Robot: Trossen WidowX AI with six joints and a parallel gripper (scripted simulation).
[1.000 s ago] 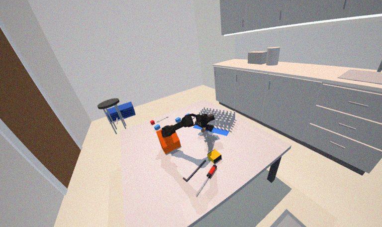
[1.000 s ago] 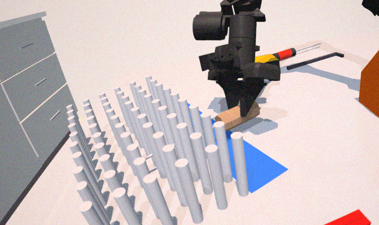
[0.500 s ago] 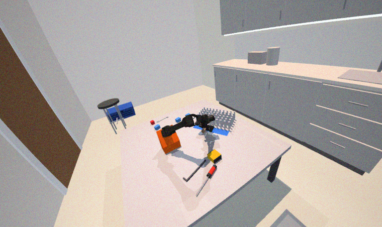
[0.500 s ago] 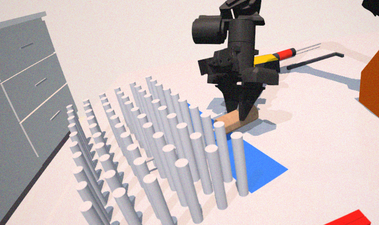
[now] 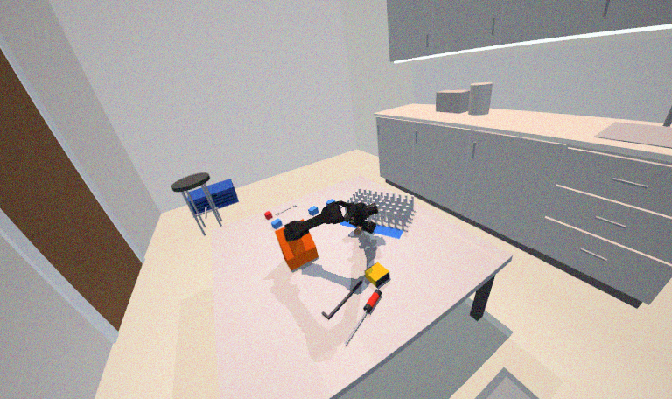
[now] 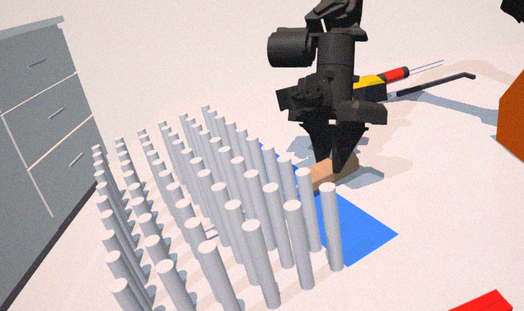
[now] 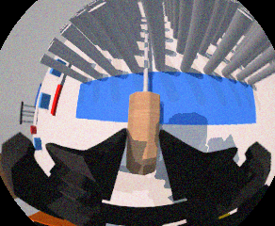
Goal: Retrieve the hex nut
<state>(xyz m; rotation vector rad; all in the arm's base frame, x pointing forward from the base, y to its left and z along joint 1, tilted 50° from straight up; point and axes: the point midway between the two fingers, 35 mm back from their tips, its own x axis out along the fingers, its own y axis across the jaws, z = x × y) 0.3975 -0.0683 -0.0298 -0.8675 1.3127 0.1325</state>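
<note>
Now: gripper tip 60 mm short of the blue taped strip, 20 mm above it and 10 mm to the left of it. Also, from my gripper tip: red flat tool 290 mm to the left, 50 mm behind, 20 mm below; red cube 520 mm to the left, 460 mm behind; yellow box 340 mm to the right, 110 mm behind.
</note>
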